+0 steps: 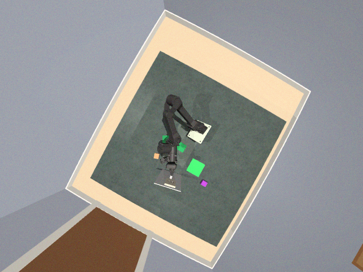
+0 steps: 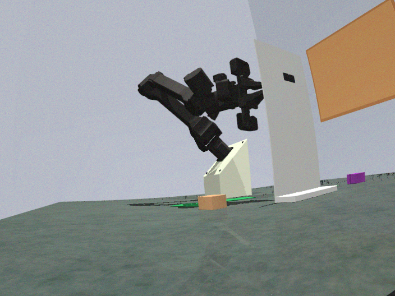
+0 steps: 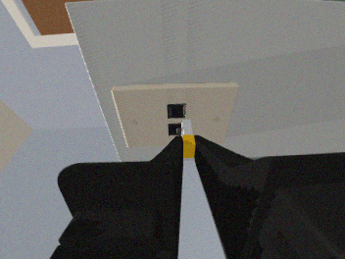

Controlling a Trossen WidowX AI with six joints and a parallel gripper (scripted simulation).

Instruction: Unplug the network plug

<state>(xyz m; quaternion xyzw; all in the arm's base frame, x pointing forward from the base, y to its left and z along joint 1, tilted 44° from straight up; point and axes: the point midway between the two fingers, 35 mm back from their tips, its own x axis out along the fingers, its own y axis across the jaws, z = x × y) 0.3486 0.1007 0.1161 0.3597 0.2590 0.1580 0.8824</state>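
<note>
The bright green marked square lies 11 cm behind my gripper tip, 16 cm to the left of it and 26 cm below it. The rest, counted from my gripper tip: upright panel (5 cm ahead, 2 cm to the left, 10 cm below); orange block (1 cm ahead, 18 cm to the right, 25 cm below); network plug (1 cm ahead).
</note>
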